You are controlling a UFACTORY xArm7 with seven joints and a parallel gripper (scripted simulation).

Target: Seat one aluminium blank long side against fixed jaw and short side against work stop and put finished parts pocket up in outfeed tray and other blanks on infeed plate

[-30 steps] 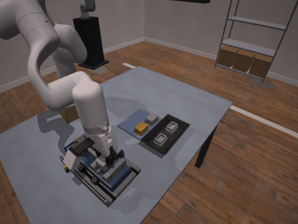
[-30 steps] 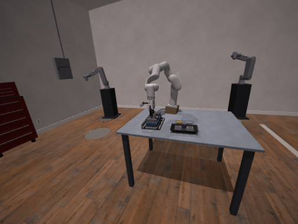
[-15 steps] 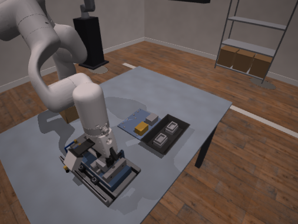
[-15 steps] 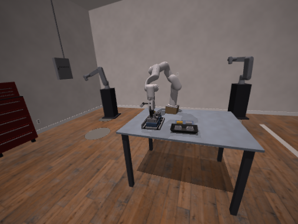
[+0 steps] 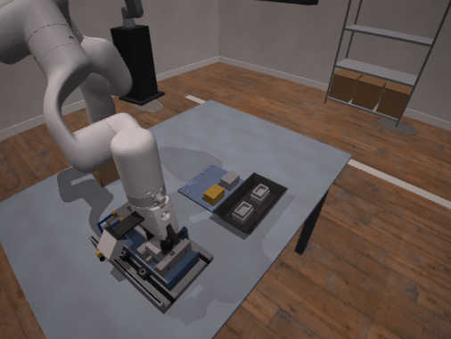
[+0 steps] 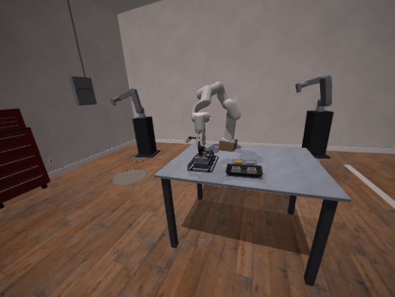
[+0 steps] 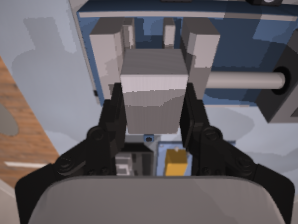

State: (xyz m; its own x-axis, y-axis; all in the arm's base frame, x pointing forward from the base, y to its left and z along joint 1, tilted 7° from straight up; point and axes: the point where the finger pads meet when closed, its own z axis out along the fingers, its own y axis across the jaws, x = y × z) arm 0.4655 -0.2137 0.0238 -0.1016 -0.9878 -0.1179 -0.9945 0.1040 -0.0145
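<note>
Now: the black work stop rod 1 cm ahead of my hand, 5 cm to the left of it and 4 cm below it. From my hand the other things lie so: vise (7 cm behind, 1 cm to the left, 9 cm below); then vise screw rod (8 cm behind, 1 cm to the left, 5 cm below); then brass blank (3 cm behind, 28 cm to the left, 10 cm below).
</note>
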